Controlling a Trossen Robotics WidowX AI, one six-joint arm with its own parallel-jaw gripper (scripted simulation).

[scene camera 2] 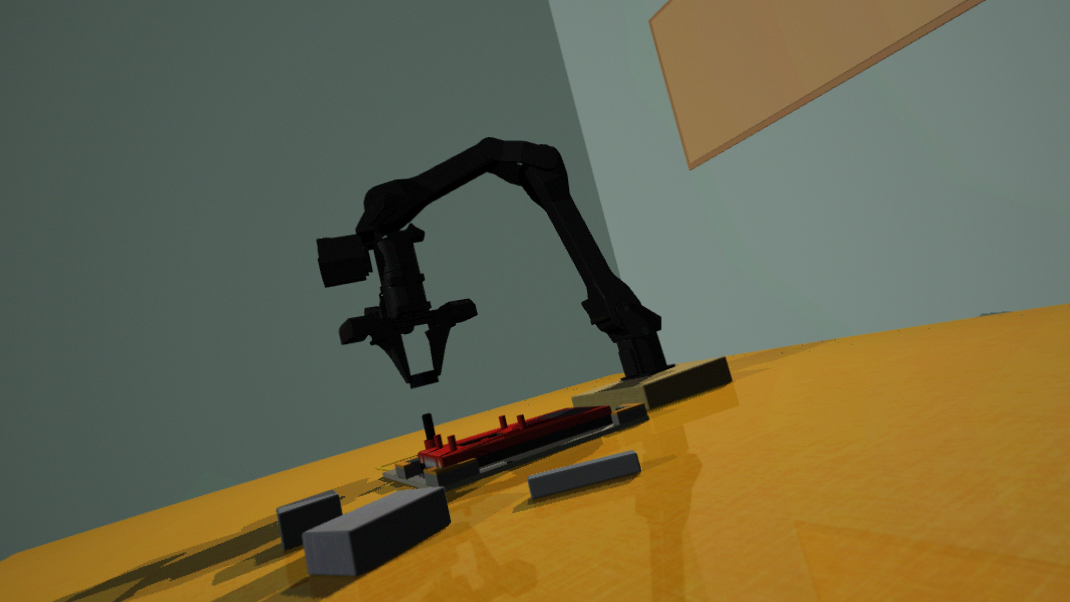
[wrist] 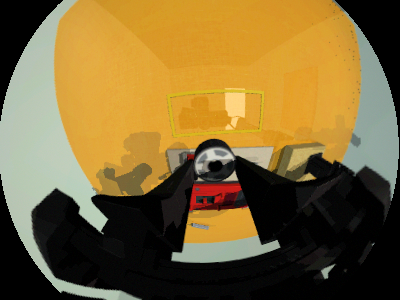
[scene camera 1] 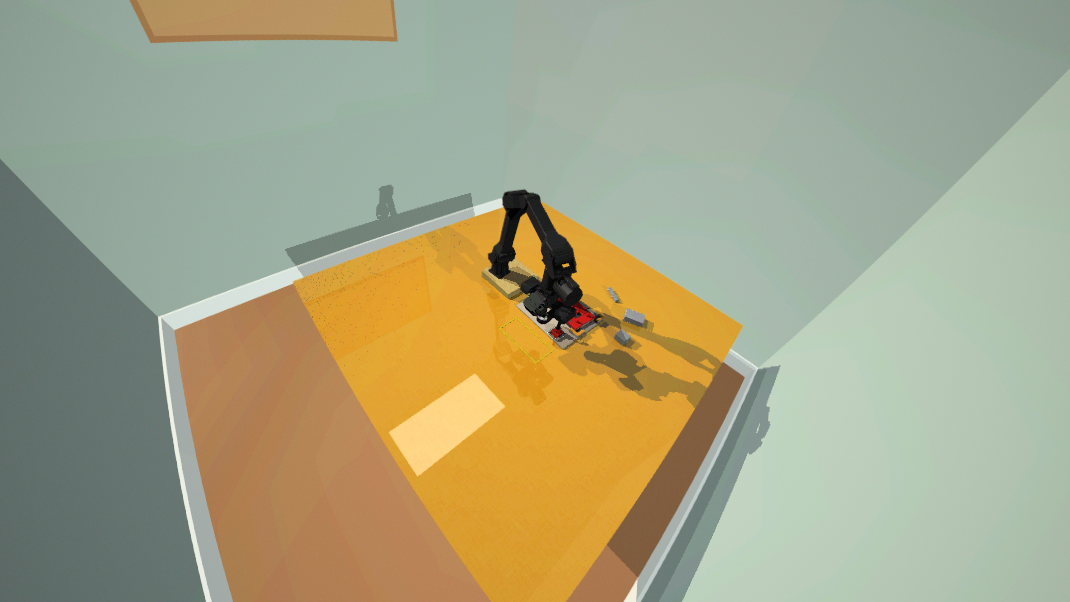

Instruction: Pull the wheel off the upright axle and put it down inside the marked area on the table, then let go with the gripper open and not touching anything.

Labels:
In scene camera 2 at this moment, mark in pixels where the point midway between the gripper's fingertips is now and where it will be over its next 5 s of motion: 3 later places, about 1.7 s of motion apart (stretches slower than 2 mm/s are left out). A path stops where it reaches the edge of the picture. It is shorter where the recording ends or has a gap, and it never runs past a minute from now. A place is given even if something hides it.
My gripper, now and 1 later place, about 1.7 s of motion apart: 423, 379; 447, 435

